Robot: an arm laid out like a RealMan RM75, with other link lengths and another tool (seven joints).
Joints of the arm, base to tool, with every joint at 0 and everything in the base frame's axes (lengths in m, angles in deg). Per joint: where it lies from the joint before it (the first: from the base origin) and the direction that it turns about. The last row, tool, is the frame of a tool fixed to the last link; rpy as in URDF.
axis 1: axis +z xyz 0 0 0.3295
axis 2: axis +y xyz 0 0 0
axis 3: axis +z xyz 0 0 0.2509
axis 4: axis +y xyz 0 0 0
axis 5: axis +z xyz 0 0 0.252
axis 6: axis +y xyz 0 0 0
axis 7: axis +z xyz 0 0 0.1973
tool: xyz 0.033 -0.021 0.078 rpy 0 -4.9 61.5
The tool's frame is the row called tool.
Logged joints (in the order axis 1, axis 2, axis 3, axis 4, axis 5, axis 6, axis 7), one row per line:
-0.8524, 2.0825, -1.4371, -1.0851, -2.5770, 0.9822, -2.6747
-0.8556, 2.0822, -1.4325, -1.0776, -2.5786, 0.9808, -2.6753
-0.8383, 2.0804, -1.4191, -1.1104, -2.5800, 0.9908, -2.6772
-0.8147, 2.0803, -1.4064, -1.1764, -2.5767, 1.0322, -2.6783
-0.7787, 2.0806, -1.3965, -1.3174, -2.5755, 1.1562, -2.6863
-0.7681, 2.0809, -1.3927, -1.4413, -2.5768, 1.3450, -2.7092
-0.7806, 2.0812, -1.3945, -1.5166, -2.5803, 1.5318, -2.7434
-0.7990, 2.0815, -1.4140, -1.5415, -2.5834, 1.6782, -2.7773
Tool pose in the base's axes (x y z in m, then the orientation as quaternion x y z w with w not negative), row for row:
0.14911, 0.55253, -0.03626, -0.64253, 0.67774, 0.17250, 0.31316
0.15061, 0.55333, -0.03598, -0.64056, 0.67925, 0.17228, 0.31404
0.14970, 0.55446, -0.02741, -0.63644, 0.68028, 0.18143, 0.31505
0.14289, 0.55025, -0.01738, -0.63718, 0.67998, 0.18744, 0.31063
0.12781, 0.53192, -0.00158, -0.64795, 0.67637, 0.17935, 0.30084
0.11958, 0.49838, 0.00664, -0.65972, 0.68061, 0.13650, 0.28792
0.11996, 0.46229, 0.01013, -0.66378, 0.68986, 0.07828, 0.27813
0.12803, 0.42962, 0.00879, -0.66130, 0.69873, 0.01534, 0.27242
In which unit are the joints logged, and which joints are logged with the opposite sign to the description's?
The joints are logged in radians. Opposite sign: axis 1, axis 6, axis 7.
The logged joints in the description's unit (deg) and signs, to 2 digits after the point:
48.84, 119.32, -82.34, -62.17, -147.65, -56.28, 153.25
49.02, 119.30, -82.08, -61.74, -147.74, -56.20, 153.28
48.03, 119.20, -81.31, -63.62, -147.82, -56.77, 153.39
46.68, 119.19, -80.58, -67.40, -147.63, -59.14, 153.46
44.62, 119.21, -80.01, -75.48, -147.57, -66.25, 153.91
44.01, 119.23, -79.80, -82.58, -147.64, -77.06, 155.23
44.73, 119.24, -79.90, -86.89, -147.84, -87.77, 157.19
45.78, 119.26, -81.02, -88.32, -148.02, -96.15, 159.13

